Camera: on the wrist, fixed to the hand. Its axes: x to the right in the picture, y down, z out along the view.
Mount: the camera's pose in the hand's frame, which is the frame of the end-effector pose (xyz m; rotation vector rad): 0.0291 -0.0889 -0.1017 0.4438 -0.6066 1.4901
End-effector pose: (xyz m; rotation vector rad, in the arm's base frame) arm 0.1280 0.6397 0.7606 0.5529 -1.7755 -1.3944
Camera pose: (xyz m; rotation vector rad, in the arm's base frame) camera 0.1803 0.5307 0.6937 -0.9796 -2.1021 -0.0696
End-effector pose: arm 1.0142 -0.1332 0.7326 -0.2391 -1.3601 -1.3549
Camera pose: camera 0.9907 -0.2564 0.6746 -1.1345 -1.3481 0.2973
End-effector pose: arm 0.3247 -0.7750 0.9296 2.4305 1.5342 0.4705
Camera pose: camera 0.2233 -0.7086 0.9959 -2.9468 0.5967 0.4349
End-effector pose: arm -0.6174 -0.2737 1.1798 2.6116 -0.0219 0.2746
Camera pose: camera -0.6023 -0.1453 1.2285 -2.1380 2.0558 0.0621
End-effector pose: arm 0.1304 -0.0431 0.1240 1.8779 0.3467 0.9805
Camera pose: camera 0.0871 0.0823 0.0853 -2.4613 1.4020 -1.0613
